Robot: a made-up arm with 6 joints. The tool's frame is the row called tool.
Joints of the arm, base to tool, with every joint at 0 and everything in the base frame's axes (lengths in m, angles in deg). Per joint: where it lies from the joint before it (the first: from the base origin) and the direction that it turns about. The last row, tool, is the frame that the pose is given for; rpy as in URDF.
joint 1: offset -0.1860 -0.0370 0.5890 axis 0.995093 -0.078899 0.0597
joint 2: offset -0.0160 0.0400 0.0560 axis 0 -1 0
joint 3: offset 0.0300 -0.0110 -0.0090 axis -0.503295 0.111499 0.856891
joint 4: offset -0.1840 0.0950 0.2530 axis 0 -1 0
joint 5: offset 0.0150 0.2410 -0.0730 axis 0 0 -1
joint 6: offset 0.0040 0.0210 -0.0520 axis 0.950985 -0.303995 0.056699
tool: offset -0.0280 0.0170 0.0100 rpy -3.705 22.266 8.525
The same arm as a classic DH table. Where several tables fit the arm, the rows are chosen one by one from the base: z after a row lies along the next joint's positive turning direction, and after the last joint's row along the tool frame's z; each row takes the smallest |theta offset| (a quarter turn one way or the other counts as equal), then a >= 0, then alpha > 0; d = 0 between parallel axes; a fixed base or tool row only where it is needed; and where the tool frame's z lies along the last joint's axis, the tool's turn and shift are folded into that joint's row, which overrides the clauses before.
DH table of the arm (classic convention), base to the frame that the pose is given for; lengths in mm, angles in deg. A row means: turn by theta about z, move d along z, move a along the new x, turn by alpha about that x. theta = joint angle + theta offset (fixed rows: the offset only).
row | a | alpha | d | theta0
base (fixed) | -51.6 | 86.58 | 599.9 | 85.47
joint 1 | -56.9 | 85.47 | -195.5 | -89.73
joint 2 | -21.3 | 96.40 | -30.6 | -63.01
joint 3 | 30.5 | -96.40 | 290.2 | 0.00
joint 4 | -15.0 | -90.00 | -301.1 | -30.43
joint 5 | -21.2 | 93.25 | 124.9 | -72.27
joint 6 | -4.6 | 68.75 | -39.0 | -13.98
tool (fixed) | 0.0 | 0.00 | 14.3 | 120.00

